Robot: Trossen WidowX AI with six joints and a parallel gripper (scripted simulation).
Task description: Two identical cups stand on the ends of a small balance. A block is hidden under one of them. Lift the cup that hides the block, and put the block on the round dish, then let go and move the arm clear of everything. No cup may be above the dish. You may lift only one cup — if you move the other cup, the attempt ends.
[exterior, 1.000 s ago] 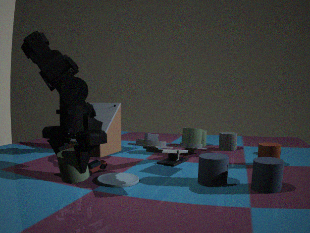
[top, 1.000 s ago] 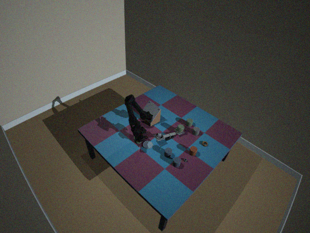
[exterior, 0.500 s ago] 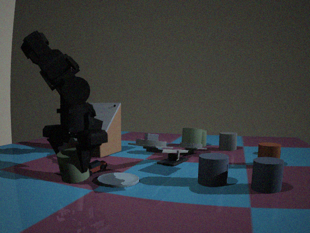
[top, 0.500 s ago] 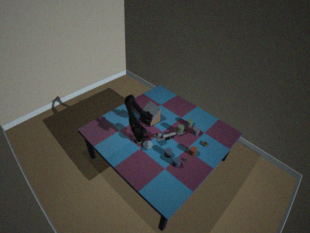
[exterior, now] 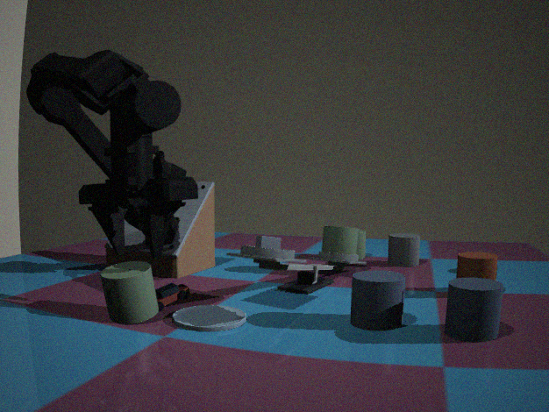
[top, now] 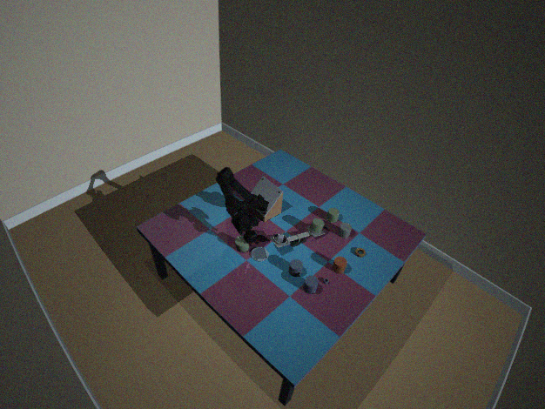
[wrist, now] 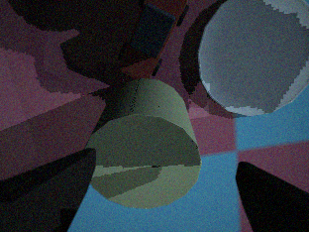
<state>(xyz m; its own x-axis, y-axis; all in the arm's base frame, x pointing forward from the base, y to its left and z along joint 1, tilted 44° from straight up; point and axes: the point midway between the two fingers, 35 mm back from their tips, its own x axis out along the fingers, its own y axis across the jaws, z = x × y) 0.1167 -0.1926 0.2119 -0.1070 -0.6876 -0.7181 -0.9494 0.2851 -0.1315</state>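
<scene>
My gripper tip is 20 mm past the green cup, 20 mm to the left of it and 50 mm above it. Also, from my gripper tip: red toy car 10 mm ahead, 60 mm to the left, 70 mm below; grey block 140 mm ahead, 140 mm to the left; round dish 90 mm ahead, 30 mm to the left, 80 mm below.
</scene>
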